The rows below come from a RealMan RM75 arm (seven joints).
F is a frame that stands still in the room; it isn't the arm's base.
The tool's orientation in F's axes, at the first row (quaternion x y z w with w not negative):
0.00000 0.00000 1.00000 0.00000
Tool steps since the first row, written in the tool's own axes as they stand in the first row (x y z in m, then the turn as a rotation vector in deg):
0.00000 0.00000 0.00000 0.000 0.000 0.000
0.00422 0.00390 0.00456 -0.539 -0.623 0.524
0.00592 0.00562 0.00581 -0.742 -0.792 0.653
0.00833 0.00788 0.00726 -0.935 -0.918 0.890
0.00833 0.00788 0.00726 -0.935 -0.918 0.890
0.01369 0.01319 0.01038 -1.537 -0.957 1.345
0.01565 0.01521 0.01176 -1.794 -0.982 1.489
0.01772 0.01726 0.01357 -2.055 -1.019 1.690
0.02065 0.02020 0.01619 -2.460 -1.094 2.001
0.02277 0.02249 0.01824 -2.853 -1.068 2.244
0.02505 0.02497 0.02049 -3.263 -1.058 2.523
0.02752 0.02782 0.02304 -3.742 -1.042 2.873
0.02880 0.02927 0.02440 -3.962 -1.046 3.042
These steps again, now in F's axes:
0.00000 0.00000 0.00000 0.000 0.000 0.000
-0.00422 -0.00390 0.00456 0.539 0.623 0.524
-0.00592 -0.00562 0.00581 0.742 0.792 0.653
-0.00833 -0.00788 0.00726 0.935 0.918 0.890
-0.00833 -0.00788 0.00726 0.935 0.918 0.890
-0.01369 -0.01319 0.01038 1.537 0.957 1.345
-0.01565 -0.01521 0.01176 1.794 0.982 1.489
-0.01772 -0.01726 0.01357 2.055 1.019 1.690
-0.02065 -0.02020 0.01619 2.460 1.094 2.001
-0.02277 -0.02249 0.01824 2.853 1.068 2.244
-0.02505 -0.02497 0.02049 3.263 1.058 2.523
-0.02752 -0.02782 0.02304 3.742 1.042 2.873
-0.02880 -0.02927 0.02440 3.962 1.046 3.042

